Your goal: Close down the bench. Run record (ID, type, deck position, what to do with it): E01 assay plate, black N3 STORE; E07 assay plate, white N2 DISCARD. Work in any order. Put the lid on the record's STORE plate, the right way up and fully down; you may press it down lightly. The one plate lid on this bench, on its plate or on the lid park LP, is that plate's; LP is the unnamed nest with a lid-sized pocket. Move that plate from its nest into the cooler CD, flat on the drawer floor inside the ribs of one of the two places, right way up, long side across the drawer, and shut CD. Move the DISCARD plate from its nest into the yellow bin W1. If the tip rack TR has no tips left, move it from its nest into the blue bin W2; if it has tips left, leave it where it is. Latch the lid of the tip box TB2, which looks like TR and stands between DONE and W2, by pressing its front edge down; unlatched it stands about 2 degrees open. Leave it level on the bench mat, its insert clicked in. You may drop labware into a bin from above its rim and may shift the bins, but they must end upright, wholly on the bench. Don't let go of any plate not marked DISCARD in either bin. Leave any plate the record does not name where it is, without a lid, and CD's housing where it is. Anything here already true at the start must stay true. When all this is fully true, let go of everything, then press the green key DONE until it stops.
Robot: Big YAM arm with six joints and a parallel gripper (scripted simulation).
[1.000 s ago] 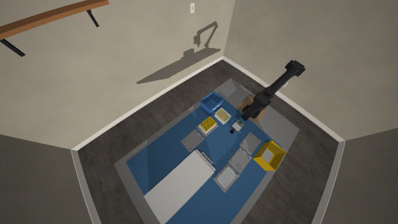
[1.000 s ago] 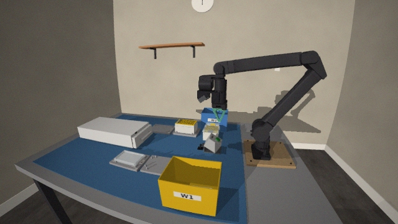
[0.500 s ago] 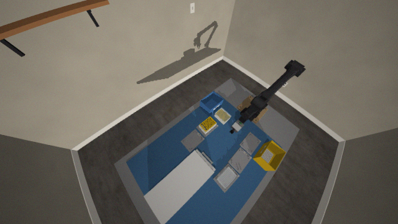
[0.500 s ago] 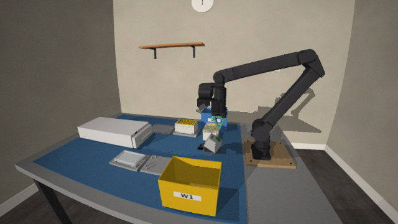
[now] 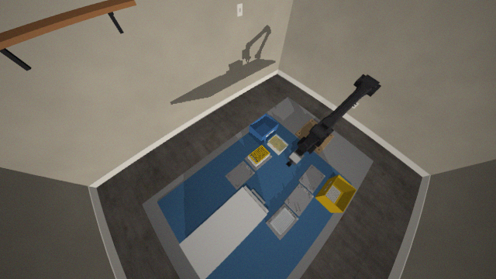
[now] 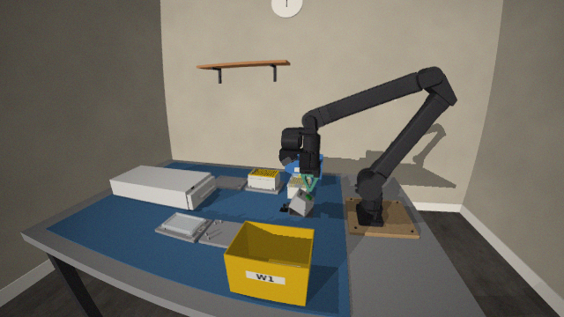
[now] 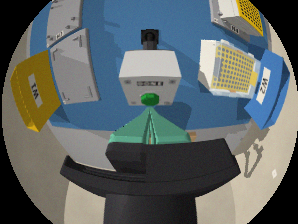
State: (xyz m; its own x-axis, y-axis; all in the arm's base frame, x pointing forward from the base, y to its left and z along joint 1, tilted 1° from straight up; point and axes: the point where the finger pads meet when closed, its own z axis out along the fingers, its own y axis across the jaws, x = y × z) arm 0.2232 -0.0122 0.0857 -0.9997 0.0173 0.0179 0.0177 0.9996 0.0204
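My hand is 30 mm above the green DONE key. Also, from my hand: tip rack TR (220 mm ahead, 190 mm to the right, 40 mm below); grey lid park nest (50 mm ahead, 170 mm to the left, 90 mm below); done key block (20 mm ahead, 50 mm below).
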